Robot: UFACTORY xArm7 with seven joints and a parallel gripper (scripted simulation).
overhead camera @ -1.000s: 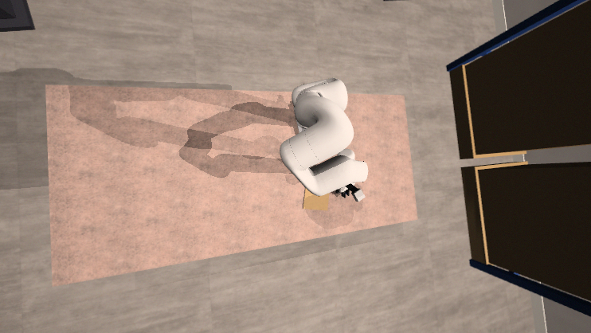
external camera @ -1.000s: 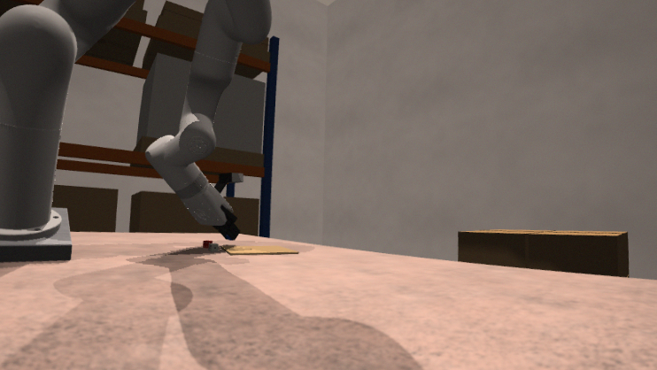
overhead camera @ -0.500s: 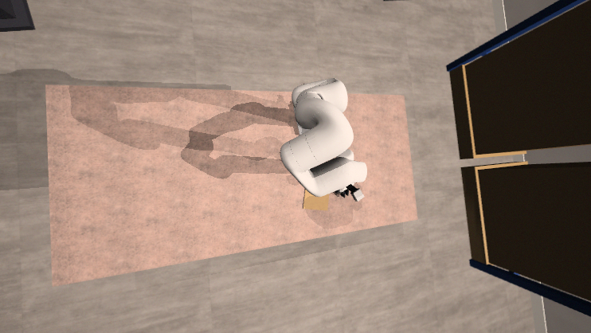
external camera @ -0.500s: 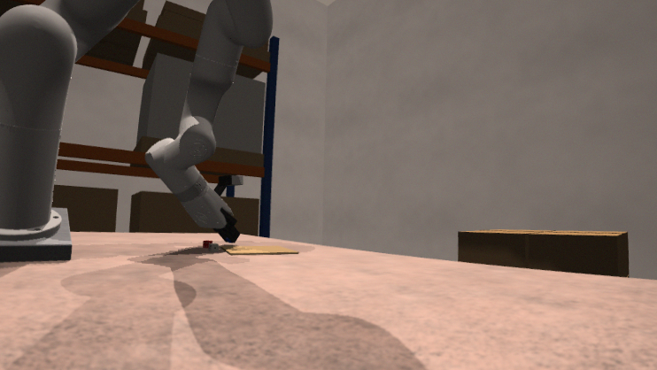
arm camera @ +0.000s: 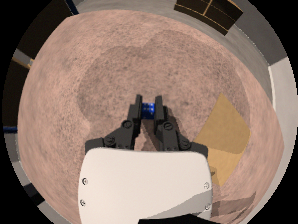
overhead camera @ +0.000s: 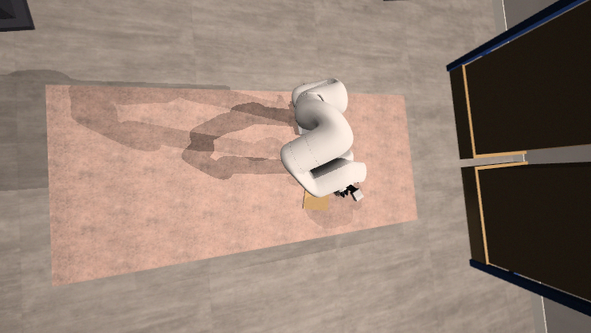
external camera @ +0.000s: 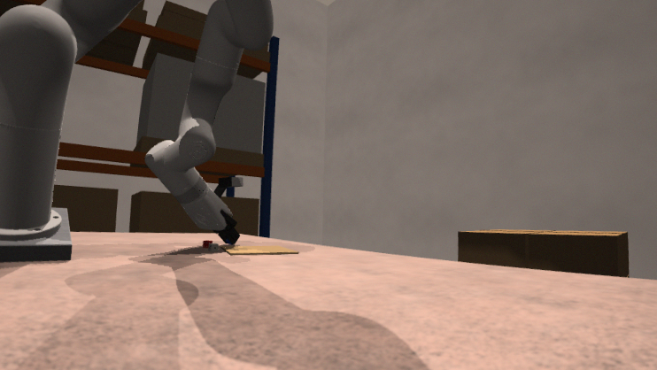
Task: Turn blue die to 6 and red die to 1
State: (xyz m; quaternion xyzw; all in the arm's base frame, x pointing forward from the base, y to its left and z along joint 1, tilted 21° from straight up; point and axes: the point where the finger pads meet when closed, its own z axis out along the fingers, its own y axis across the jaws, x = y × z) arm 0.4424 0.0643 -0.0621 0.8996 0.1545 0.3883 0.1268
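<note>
Right now my hand is 1 cm short of the blue die and 1 cm above it. Round my hand: tan mat (2 cm behind, 15 cm to the right, 2 cm below); then red die (8 cm behind, 4 cm to the right, 2 cm below); then white die (11 cm behind, 12 cm to the right, 2 cm below).
</note>
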